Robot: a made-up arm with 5 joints.
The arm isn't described. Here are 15 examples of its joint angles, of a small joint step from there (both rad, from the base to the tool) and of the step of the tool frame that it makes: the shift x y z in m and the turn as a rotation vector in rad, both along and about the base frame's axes.
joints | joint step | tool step
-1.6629 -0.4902 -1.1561 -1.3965 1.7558 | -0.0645 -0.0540 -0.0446 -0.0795 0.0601 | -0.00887 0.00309 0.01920 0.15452 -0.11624 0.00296
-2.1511 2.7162 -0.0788 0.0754 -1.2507 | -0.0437 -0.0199 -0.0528 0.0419 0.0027 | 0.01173 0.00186 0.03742 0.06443 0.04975 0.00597
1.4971 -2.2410 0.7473 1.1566 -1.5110 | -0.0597 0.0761 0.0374 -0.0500 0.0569 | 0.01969 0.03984 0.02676 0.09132 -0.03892 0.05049
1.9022 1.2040 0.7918 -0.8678 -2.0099 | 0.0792 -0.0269 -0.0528 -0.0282 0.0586 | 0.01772 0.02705 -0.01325 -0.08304 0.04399 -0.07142
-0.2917 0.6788 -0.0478 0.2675 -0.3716 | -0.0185 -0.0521 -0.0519 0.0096 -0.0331 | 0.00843 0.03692 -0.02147 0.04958 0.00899 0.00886
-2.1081 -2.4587 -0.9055 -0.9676 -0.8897 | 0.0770 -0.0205 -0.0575 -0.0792 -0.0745 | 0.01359 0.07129 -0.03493 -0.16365 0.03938 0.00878
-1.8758 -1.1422 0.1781 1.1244 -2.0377 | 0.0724 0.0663 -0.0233 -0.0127 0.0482 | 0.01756 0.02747 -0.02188 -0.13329 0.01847 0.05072
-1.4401 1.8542 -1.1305 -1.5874 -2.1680 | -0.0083 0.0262 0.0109 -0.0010 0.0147 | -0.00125 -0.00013 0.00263 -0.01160 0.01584 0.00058
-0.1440 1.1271 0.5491 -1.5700 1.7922 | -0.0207 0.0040 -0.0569 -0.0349 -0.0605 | -0.01262 0.02172 -0.02688 0.10498 0.05163 -0.02276
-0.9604 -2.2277 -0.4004 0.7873 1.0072 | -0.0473 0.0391 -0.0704 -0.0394 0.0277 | 0.04366 0.01532 -0.00438 -0.04613 0.01122 -0.04384
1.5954 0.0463 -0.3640 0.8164 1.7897 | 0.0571 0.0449 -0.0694 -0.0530 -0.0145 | -0.03155 -0.02601 0.03813 -0.02416 -0.00993 -0.07163
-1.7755 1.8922 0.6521 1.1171 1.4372 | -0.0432 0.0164 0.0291 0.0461 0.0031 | -0.00754 0.00593 0.01280 0.00075 0.04316 0.01751
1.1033 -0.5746 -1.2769 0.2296 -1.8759 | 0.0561 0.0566 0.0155 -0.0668 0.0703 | -0.00054 -0.01387 0.02763 0.01216 0.06835 -0.03205
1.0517 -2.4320 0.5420 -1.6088 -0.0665 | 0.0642 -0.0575 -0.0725 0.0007 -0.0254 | -0.00359 -0.03078 -0.00902 -0.11760 -0.04844 0.04277
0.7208 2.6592 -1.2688 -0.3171 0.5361 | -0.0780 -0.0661 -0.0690 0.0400 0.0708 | 0.02296 0.07063 -0.02007 0.10603 -0.02191 0.10371
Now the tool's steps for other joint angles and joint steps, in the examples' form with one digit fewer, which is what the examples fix.
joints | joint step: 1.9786 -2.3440 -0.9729 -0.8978 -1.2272 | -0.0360 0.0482 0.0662 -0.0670 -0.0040
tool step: -0.0269 0.0175 -0.0376 0.0323 0.0078 -0.0743
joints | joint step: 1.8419 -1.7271 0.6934 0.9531 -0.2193 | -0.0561 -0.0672 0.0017 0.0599 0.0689
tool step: -0.0307 0.0117 0.0179 0.0239 0.0296 0.0185
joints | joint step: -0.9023 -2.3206 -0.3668 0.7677 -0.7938 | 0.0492 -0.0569 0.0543 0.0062 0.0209
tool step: -0.0541 -0.0057 -0.0108 -0.0189 -0.0776 0.0489
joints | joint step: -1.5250 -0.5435 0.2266 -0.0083 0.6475 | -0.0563 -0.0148 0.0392 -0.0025 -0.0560
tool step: -0.0050 -0.0423 0.0055 0.1170 0.0094 -0.0303
